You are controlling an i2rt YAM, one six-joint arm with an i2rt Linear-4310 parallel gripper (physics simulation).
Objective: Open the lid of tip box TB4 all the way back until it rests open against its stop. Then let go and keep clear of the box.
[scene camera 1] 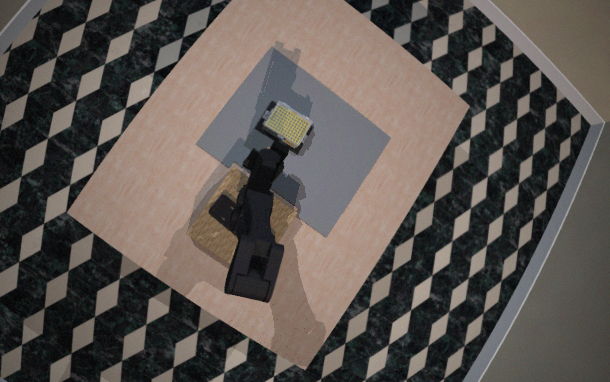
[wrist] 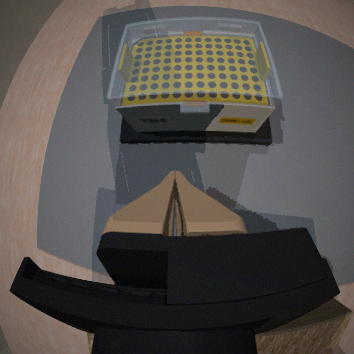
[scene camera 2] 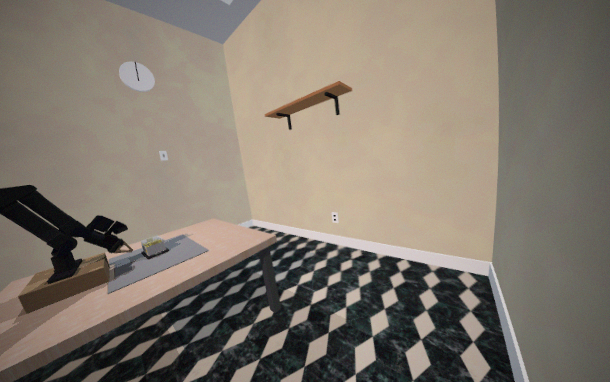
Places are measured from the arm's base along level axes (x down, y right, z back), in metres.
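Pixels of known places: gripper, fingertip midpoint: (scene camera 1: 267, 148) (wrist: 174, 177) (scene camera 2: 132, 250); arm's base, origin of the base link: (scene camera 1: 241, 224) (scene camera 2: 67, 270).
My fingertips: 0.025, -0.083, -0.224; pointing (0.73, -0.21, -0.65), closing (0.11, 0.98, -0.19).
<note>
Ahead of a thing's pixels: the offset from my fingertips to its top centre, as dx, dy, dz. Level surfaces: height alone.
Tip box TB4 {-0.028, -0.002, -0.095} (scene camera 1: 288, 125) (scene camera 2: 154, 247) (wrist: 195, 72) stands on the grey mat with its clear lid {-0.028, -0.002, -0.094} (wrist: 194, 24) down over the yellow rack of tips. The lid's front tab {-0.015, +0.006, -0.049} (wrist: 194, 106) faces my gripper. The label on the box's front wall is blurred and partly in shadow. My gripper (scene camera 2: 131, 250) (wrist: 174, 177) is shut and empty, with its tan fingertips together. It is on the near side of the box, a little short of the front wall and apart from it. In scene camera 1 the fingertips are hidden by the arm or the box.
The grey mat {dx +0.049} (scene camera 1: 345, 150) (scene camera 2: 135, 275) (wrist: 320, 165) lies on a pale wooden table {dx +0.052} (scene camera 1: 400, 100) (scene camera 2: 235, 240). The arm stands on a wooden block (scene camera 1: 212, 235) (scene camera 2: 65, 290) beside the mat. A shelf (scene camera 2: 310, 101) is on the wall away from the table.
</note>
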